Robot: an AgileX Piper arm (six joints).
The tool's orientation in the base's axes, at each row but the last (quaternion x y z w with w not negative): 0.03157 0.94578 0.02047 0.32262; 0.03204 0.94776 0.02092 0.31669; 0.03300 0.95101 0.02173 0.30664; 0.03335 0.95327 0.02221 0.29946; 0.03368 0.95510 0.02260 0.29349
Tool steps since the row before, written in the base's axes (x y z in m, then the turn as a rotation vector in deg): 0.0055 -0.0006 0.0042 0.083 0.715 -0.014; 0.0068 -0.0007 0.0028 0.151 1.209 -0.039; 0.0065 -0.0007 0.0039 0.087 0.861 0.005; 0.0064 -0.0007 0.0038 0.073 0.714 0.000; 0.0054 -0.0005 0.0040 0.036 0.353 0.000
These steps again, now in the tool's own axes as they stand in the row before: -0.0069 -0.0001 0.0000 -0.005 0.716 0.075; -0.0072 -0.0002 0.0018 -0.008 1.210 0.145; -0.0076 -0.0001 0.0006 -0.008 0.863 0.065; -0.0075 -0.0001 0.0005 -0.005 0.715 0.058; -0.0067 0.0000 -0.0003 -0.002 0.354 0.028
